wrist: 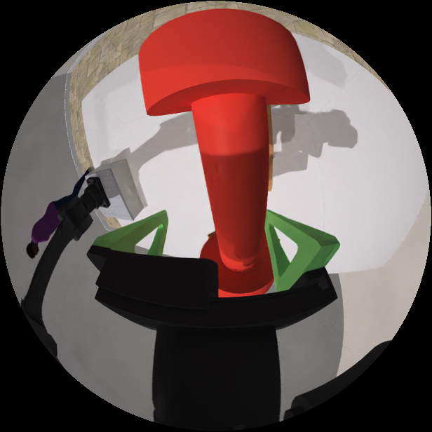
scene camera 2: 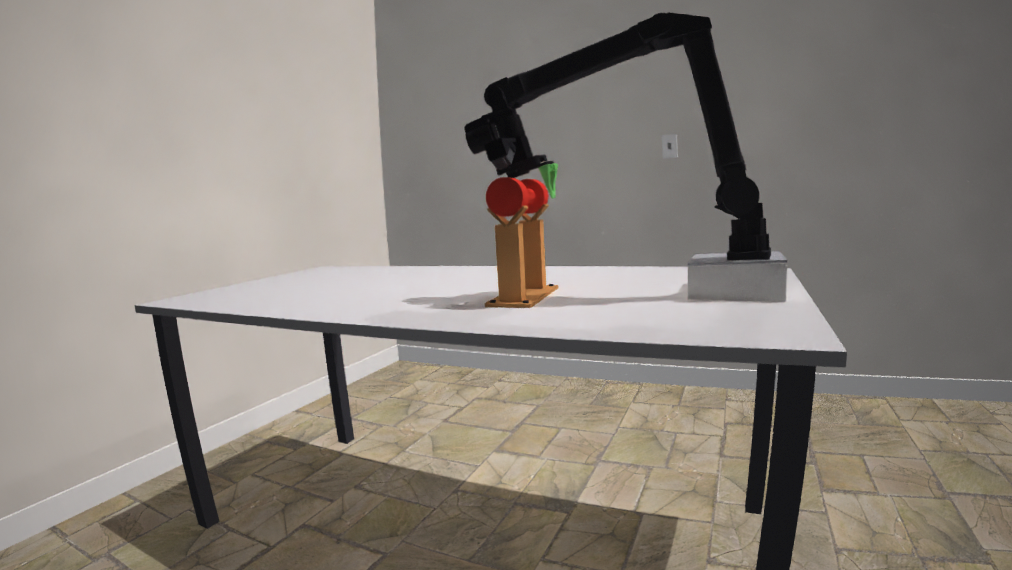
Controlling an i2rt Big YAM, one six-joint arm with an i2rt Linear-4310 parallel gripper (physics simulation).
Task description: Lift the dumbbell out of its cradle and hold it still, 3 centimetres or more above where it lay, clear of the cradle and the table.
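Places are measured from the arm's base along level axes (x ahead, y left, z up), in metres.
Pixels of known places: gripper, fingertip midpoint: (scene camera 2: 534, 204); arm's base at its link origin: (scene camera 2: 749, 257).
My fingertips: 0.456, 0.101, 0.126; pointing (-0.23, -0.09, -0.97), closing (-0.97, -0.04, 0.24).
Observation:
For each thing: its top centre in the pictures, then the offset to it from my fingertips, as dx, dy, dz. Level surfaces: height alone.
- red dumbbell at its top centre: (scene camera 2: 518, 178) +0.019, +0.034, +0.059
- orange cradle at its top centre: (scene camera 2: 519, 205) +0.019, +0.034, -0.001
- white table at its surface level: dz -0.205
The red dumbbell (scene camera 2: 504, 196) (wrist: 232, 175) lies level in the V-shaped rests on top of the orange cradle (scene camera 2: 509, 263) (wrist: 270, 165), whose two posts stand on the white table (scene camera 2: 339, 297). My gripper (scene camera 2: 533, 194) (wrist: 215, 214) is open and points down at the dumbbell, its green fingers on either side of the handle in the wrist view. The right finger there appears close beside the handle; a wider gap shows at the left finger. Contact cannot be told. In the scene view one finger shows beyond the dumbbell; the other is hidden behind it.
The arm's grey base block (scene camera 2: 736, 279) (wrist: 122, 187) stands at the table's right end. The arm (scene camera 2: 584, 67) reaches over the table from there. The dumbbell's large end weights flank the handle. A wall (scene camera 2: 566, 84) stands behind the table.

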